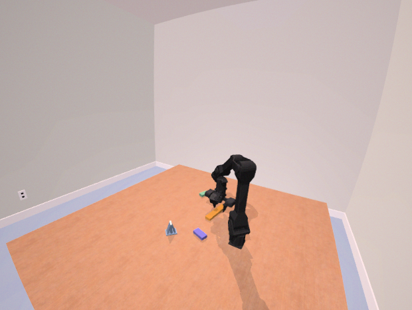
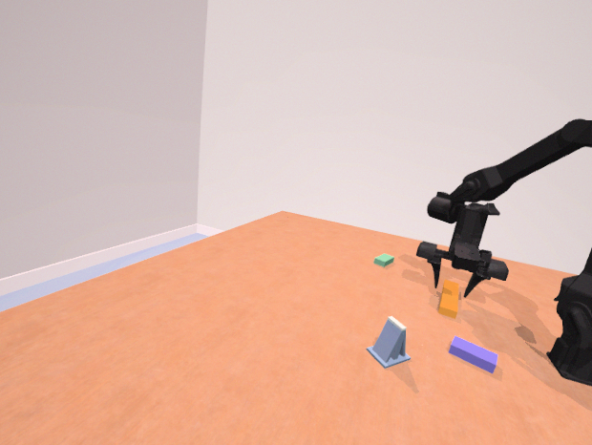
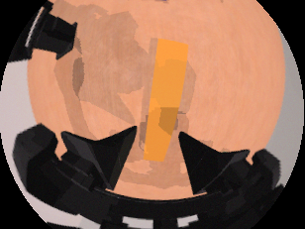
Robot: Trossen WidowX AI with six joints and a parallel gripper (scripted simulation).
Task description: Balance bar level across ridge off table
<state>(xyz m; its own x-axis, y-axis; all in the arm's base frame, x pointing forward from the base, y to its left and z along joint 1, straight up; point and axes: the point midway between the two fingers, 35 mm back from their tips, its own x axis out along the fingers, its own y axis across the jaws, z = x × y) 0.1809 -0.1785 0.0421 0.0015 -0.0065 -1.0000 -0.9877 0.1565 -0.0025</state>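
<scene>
Right now the purple block is 10 mm behind my gripper tip and 230 mm to the left of it. From my gripper tip the other things lie so: orange bar: 30 mm to the left; then green block: 170 mm ahead, 110 mm to the right.
</scene>
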